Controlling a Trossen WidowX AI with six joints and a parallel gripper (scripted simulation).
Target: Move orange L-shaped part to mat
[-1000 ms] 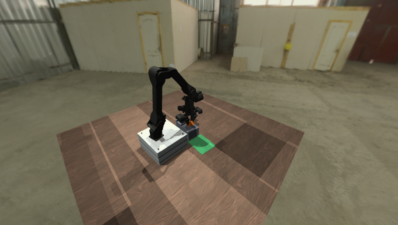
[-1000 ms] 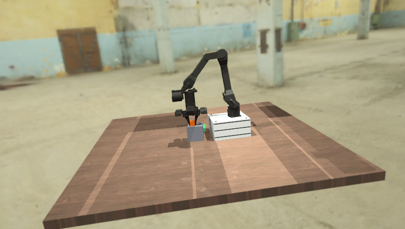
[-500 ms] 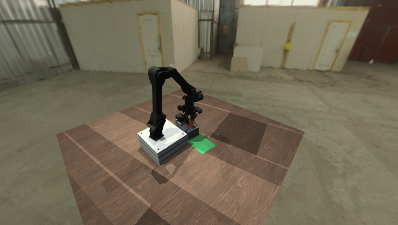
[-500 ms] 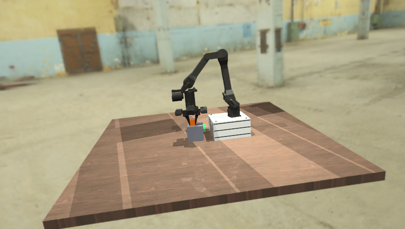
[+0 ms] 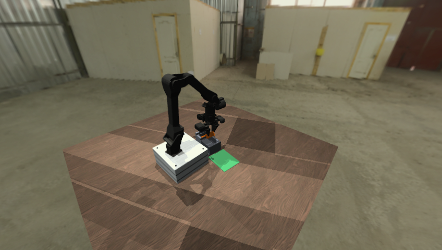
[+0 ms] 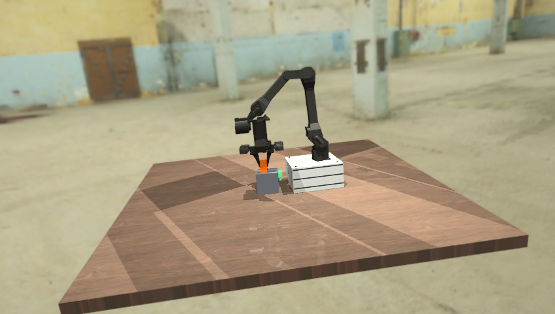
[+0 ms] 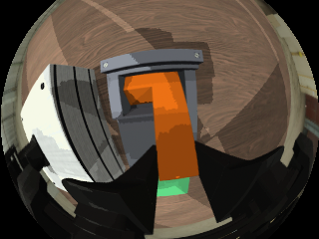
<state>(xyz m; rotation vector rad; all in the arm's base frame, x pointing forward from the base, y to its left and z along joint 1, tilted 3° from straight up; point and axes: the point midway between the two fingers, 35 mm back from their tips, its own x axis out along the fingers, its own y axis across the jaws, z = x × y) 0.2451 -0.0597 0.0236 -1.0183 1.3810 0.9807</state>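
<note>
Now: the green mat 5 cm behind my gripper tip, 14 cm to the right of it and 11 cm below it. From my gripper tip the other things lie so: orange L-shaped part (1 cm behind, 4 cm to the left, 3 cm below).
</note>
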